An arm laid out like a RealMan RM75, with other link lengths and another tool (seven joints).
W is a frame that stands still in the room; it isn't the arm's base.
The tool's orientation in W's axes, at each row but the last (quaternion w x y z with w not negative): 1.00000, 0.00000, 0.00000, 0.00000; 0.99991, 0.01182, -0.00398, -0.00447; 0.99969, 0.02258, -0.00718, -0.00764; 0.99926, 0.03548, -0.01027, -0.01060; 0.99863, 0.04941, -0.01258, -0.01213; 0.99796, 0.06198, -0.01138, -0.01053; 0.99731, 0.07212, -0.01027, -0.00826; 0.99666, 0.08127, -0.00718, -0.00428; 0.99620, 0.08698, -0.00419, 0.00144; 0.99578, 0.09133, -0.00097, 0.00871; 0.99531, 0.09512, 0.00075, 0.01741
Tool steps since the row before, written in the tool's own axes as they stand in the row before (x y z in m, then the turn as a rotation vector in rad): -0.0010, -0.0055, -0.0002, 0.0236, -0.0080, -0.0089; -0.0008, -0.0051, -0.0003, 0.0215, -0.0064, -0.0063; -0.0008, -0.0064, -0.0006, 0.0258, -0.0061, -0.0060; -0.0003, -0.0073, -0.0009, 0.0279, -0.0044, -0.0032; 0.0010, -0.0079, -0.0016, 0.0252, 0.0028, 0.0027; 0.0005, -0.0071, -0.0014, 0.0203, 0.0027, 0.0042; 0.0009, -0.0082, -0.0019, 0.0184, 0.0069, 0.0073; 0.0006, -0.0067, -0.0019, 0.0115, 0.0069, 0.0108; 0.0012, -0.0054, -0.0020, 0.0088, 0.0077, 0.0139; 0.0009, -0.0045, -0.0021, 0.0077, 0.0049, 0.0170; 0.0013, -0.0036, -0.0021, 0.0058, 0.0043, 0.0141
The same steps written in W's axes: -0.0010, -0.0055, -0.0002, 0.0236, -0.0080, -0.0089; -0.0008, -0.0051, -0.0004, 0.0215, -0.0064, -0.0063; -0.0009, -0.0064, -0.0009, 0.0258, -0.0062, -0.0059; -0.0004, -0.0072, -0.0014, 0.0279, -0.0048, -0.0030; 0.0009, -0.0077, -0.0023, 0.0252, 0.0019, 0.0036; 0.0004, -0.0069, -0.0023, 0.0202, 0.0017, 0.0049; 0.0008, -0.0079, -0.0030, 0.0183, 0.0054, 0.0086; 0.0006, -0.0063, -0.0030, 0.0114, 0.0049, 0.0119; 0.0012, -0.0050, -0.0029, 0.0087, 0.0052, 0.0151; 0.0010, -0.0040, -0.0029, 0.0076, 0.0019, 0.0176; 0.0014, -0.0031, -0.0027, 0.0057, 0.0018, 0.0147
